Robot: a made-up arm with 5 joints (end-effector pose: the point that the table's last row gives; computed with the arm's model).
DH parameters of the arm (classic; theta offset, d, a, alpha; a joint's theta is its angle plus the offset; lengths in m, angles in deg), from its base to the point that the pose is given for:
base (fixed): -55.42 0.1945 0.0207 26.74
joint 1: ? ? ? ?
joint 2: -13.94 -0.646 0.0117 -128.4
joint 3: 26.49 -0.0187 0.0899 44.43
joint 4: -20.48 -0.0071 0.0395 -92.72
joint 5: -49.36 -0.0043 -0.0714 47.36
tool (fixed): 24.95 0.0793 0 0
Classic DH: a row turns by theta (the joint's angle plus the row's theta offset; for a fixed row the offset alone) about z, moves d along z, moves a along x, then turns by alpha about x.
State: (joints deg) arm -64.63 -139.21 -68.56 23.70 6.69
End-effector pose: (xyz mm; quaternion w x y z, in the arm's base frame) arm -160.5 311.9 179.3 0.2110 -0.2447 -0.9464 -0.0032
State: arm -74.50 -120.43 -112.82 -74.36 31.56
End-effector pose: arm -234.6 232.8 267.5 0.6334 0.5915 -0.4281 -0.2563
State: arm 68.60 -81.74 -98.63 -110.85 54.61
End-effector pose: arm 29.5 -284.5 207.7 0.2318 0.0434 0.4825 0.8436
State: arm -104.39 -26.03 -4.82 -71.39 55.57
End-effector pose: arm -114.7 357.7 203.8 0.5516 0.0228 -0.8320 0.0556
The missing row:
joint 1: 0 0.5388 -0.1271 -26.74
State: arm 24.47 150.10 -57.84 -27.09 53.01
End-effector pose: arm -305.1 -86.2 -1.1 0.5519 -0.3847 -0.7135 0.1958
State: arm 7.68 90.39 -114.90 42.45 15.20
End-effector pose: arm -226.2 -62.8 40.8 0.0738 -0.6350 -0.7690 -0.0015
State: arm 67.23 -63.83 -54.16 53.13 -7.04
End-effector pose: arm -44.6 -361.6 63.4 0.3829 -0.9178 0.0923 -0.0503
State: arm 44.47 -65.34 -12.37 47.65 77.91
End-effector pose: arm -72.2 -343.7 16.3 0.4897 -0.1096 0.8534 -0.1407
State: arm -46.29 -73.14 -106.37 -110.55 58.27
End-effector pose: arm -207.0 47.6 180.5 0.5527 0.6465 0.0934 0.5175
